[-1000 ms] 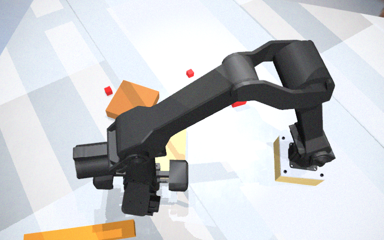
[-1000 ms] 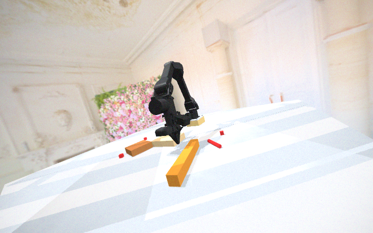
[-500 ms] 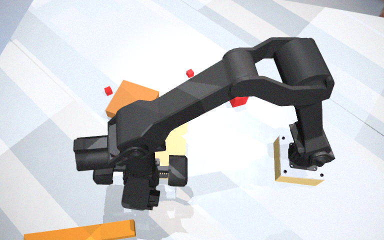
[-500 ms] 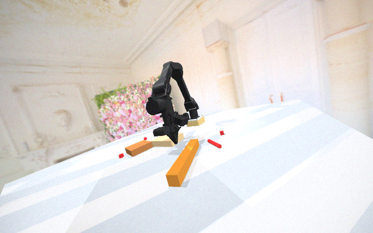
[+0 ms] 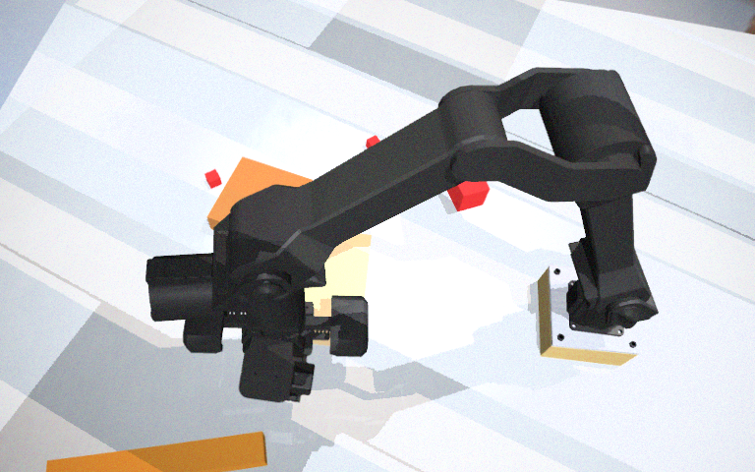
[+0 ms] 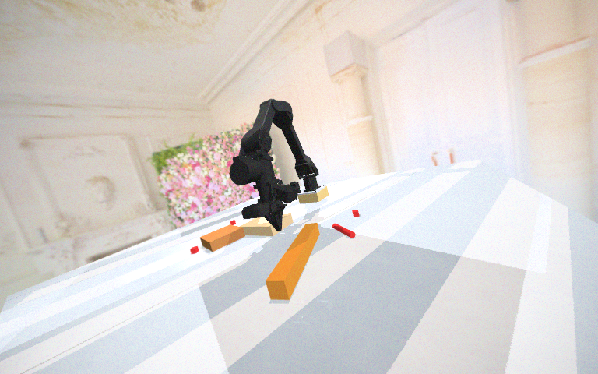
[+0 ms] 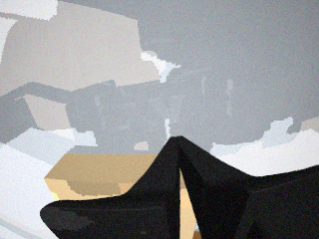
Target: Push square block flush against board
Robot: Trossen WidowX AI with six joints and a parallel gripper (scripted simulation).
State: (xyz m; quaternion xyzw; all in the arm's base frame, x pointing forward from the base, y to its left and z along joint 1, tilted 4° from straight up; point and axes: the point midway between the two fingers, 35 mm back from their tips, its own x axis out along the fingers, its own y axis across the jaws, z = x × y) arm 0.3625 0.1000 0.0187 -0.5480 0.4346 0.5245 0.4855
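The pale cream board is 9 cm to the right of my gripper tip, 3 cm behind it and 1 cm above it. The rest, counted from my gripper tip: long orange bar: 15 cm to the left, 10 cm ahead, 1 cm above; brown block: 19 cm to the right, 7 cm ahead, 1 cm above.
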